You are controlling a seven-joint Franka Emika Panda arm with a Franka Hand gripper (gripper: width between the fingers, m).
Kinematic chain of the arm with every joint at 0, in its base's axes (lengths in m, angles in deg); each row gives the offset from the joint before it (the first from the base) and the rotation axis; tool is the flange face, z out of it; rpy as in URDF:
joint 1: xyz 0 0 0.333 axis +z
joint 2: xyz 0 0 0 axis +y
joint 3: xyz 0 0 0.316 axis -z
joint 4: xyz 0.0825 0 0 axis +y
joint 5: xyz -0.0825 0 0.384 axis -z
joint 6: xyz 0 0 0 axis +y
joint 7: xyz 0.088 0 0 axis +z
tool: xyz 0 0 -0.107 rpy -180 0 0
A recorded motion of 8 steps. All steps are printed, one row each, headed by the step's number.
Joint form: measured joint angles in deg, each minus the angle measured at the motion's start. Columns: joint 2, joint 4, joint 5, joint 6, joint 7, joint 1, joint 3.
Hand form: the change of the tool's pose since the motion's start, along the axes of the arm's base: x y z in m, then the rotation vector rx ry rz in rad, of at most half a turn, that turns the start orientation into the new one. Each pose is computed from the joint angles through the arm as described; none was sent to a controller.
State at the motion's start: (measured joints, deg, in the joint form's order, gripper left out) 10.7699 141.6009 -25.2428 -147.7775 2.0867 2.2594 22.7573
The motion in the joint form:
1: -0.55 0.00 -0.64 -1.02 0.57 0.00 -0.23
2: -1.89 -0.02 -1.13 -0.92 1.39 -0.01 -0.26
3: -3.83 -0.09 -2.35 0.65 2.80 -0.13 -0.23
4: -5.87 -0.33 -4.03 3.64 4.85 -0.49 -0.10
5: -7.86 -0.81 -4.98 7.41 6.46 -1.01 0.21
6: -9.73 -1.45 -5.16 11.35 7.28 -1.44 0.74
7: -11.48 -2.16 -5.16 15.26 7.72 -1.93 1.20
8: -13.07 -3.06 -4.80 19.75 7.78 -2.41 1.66
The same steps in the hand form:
1: 0.0030 0.0002 0.0054 -0.0065 -0.0265 0.0014
2: 0.0053 0.0004 0.0155 -0.0016 -0.0530 0.0086
3: 0.0063 0.0014 0.0283 0.0255 -0.0774 0.0164
4: 0.0054 0.0017 0.0412 0.0717 -0.0947 0.0285
5: 0.0038 0.0006 0.0546 0.1209 -0.1042 0.0431
6: 0.0019 -0.0013 0.0684 0.1655 -0.1074 0.0559
7: -0.0003 -0.0032 0.0820 0.2081 -0.1083 0.0665
8: -0.0029 -0.0044 0.0955 0.2531 -0.0993 0.0795

